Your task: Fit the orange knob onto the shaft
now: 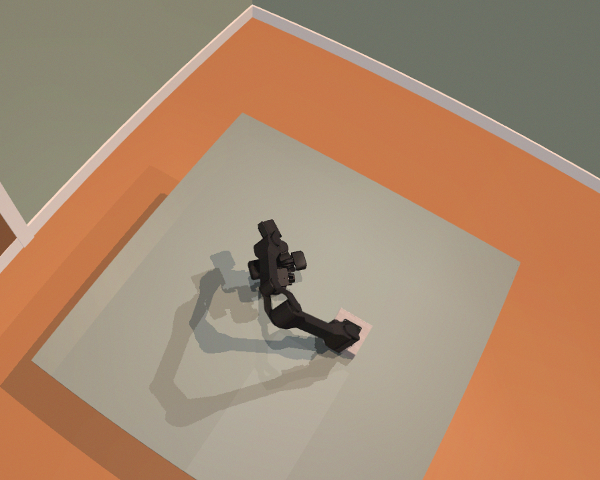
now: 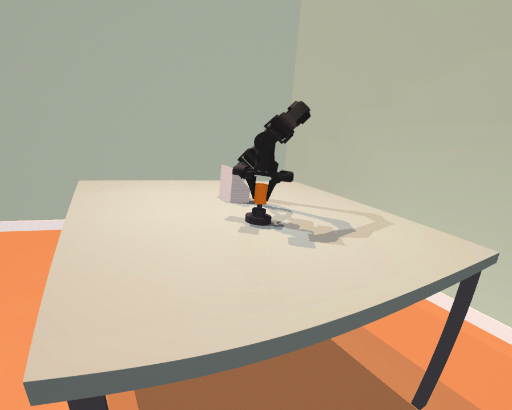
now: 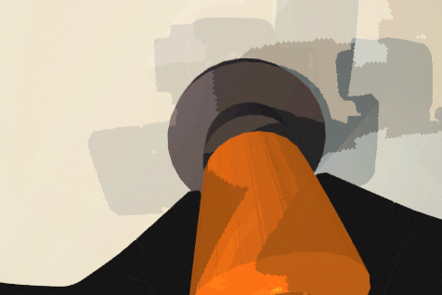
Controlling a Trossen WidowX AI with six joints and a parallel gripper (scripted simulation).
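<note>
Right now my gripper tip is 20 mm below the orange knob. Also, from my gripper tip: dark pedestal 40 mm below.
</note>
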